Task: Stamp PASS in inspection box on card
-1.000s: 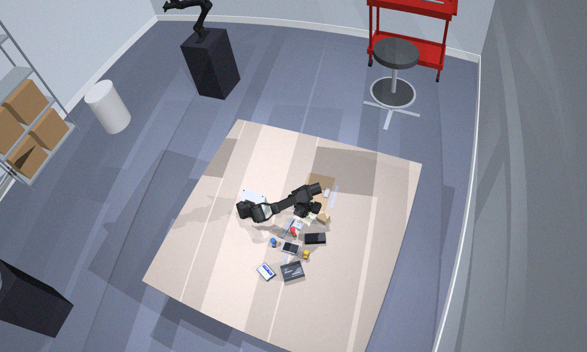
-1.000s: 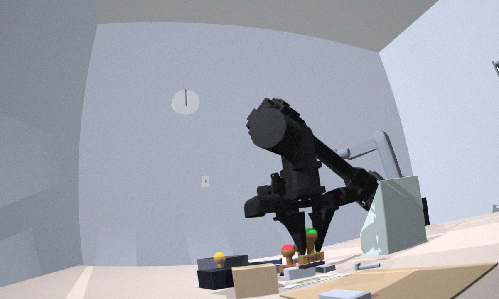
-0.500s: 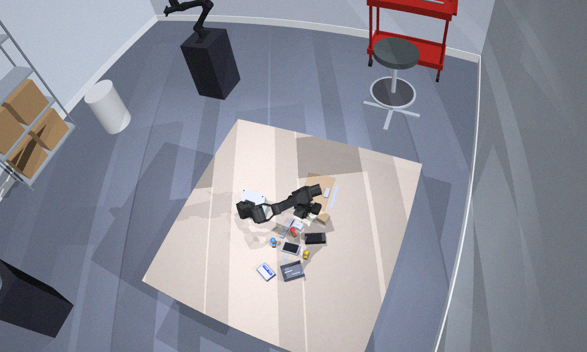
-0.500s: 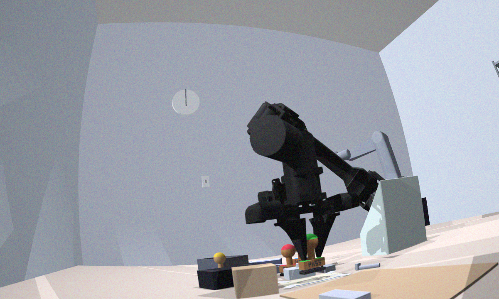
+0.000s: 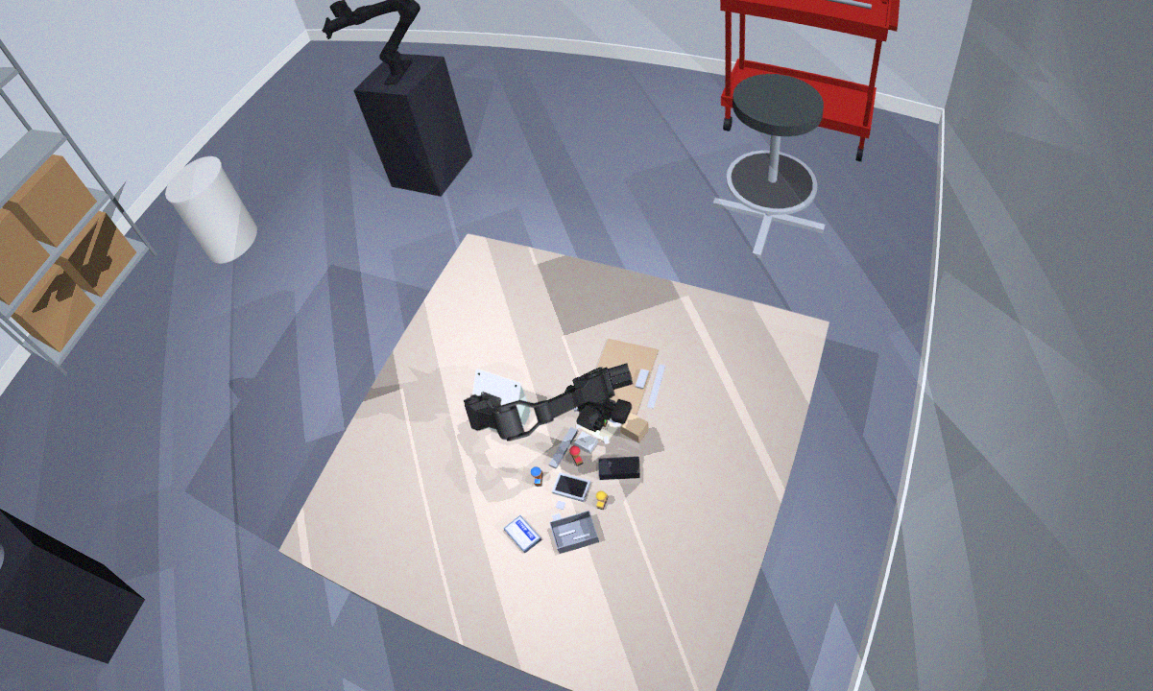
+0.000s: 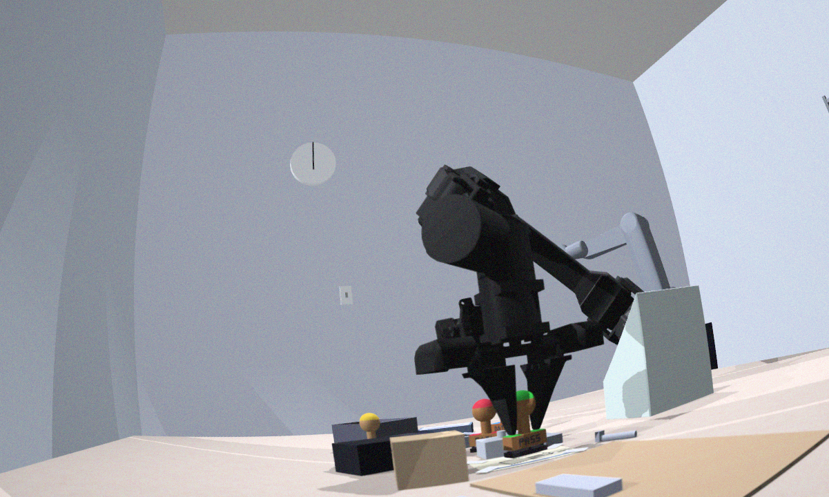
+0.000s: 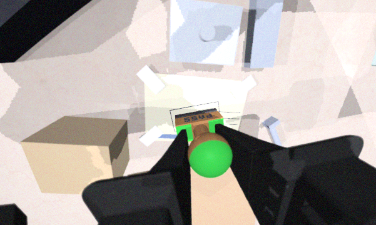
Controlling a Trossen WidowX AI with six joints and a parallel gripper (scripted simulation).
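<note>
My gripper tip is now 30 mm above the inspection card and 10 mm to the left of it. Also, from my gripper tip: red-knobbed stamp (130 mm to the right, 20 mm behind, 10 mm below); tan block (100 mm ahead, 10 mm to the left, 10 mm below); black box (120 mm to the right, 110 mm ahead, 10 mm below).
</note>
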